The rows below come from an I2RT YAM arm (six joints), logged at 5 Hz.
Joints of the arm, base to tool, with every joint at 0 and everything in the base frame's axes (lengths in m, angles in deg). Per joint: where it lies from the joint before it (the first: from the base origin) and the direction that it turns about. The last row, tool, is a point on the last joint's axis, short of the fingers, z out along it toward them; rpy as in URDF.
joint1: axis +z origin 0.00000 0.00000 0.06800
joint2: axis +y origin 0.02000 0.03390 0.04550
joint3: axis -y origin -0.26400 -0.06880 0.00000
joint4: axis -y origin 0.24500 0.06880 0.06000
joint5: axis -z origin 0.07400 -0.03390 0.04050
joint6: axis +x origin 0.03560 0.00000 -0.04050
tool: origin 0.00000 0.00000 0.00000 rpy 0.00 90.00 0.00
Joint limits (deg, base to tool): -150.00..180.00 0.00..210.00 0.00..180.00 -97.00..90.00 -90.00..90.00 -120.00..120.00
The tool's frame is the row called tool.
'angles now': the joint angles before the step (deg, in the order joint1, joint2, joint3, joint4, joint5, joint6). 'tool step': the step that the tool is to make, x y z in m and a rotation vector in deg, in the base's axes. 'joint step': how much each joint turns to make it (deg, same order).
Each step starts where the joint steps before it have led.
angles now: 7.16, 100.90, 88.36, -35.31, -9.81, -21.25
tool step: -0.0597, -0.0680, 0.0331, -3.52, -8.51, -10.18
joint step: -10.11, -15.90, -11.67, 3.74, 2.71, -2.72
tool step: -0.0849, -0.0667, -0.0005, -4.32, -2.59, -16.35
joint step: -15.43, -16.78, -13.85, 0.17, 3.06, -2.38
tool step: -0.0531, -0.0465, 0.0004, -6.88, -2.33, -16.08
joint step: -14.61, -7.78, -5.91, 3.07, 4.14, -3.44
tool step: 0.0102, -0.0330, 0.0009, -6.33, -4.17, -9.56
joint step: -4.06, 4.50, -0.21, 11.75, 6.16, 0.16
